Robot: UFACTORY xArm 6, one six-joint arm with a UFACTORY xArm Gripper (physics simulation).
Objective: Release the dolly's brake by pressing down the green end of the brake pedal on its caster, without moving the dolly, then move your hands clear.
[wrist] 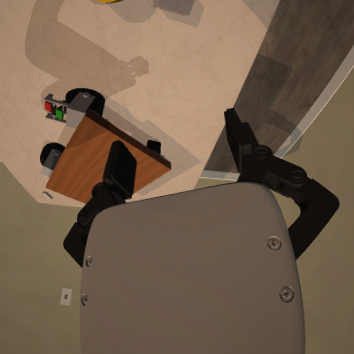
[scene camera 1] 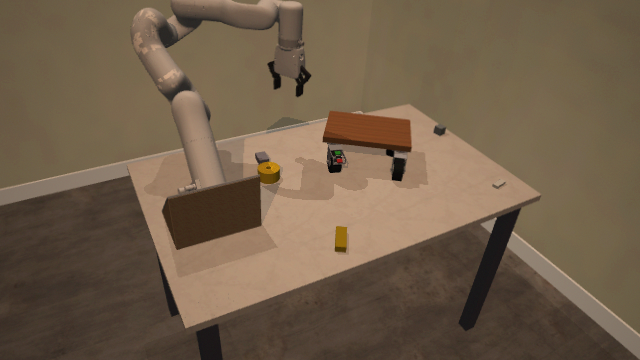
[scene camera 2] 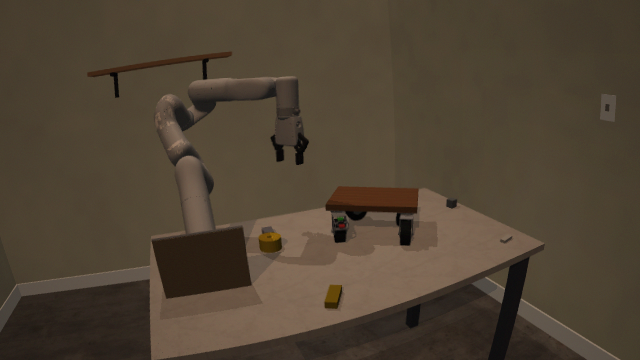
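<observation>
The dolly (scene camera 1: pixel 367 130) (scene camera 2: pixel 372 197) (wrist: pixel 82 165) has a brown wooden deck and stands upright on black-wheeled casters on the table. On its near left caster in the scene views, the brake pedal has a green end (scene camera 1: pixel 337 153) (scene camera 2: pixel 340 219) (wrist: pixel 59 114) beside the deck and a red end (scene camera 1: pixel 340 160) (scene camera 2: pixel 342 226) (wrist: pixel 48 106) farther out. The pedal's exact tilt is too small to tell. My gripper (scene camera 1: pixel 288 91) (scene camera 2: pixel 290 160) (wrist: pixel 174 136) is open and empty. It points down, high above the table and left of the dolly in the scene views, touching nothing.
A yellow roll (scene camera 1: pixel 269 175) (scene camera 2: pixel 270 243) and a grey block (scene camera 1: pixel 262 157) lie left of the dolly. A brown panel (scene camera 1: pixel 215 212) (scene camera 2: pixel 202 262) stands before the arm's base. A yellow block (scene camera 1: pixel 341 239) (scene camera 2: pixel 333 296) lies near the front edge. A dark cube (scene camera 1: pixel 439 130) (scene camera 2: pixel 451 203) lies at the back right.
</observation>
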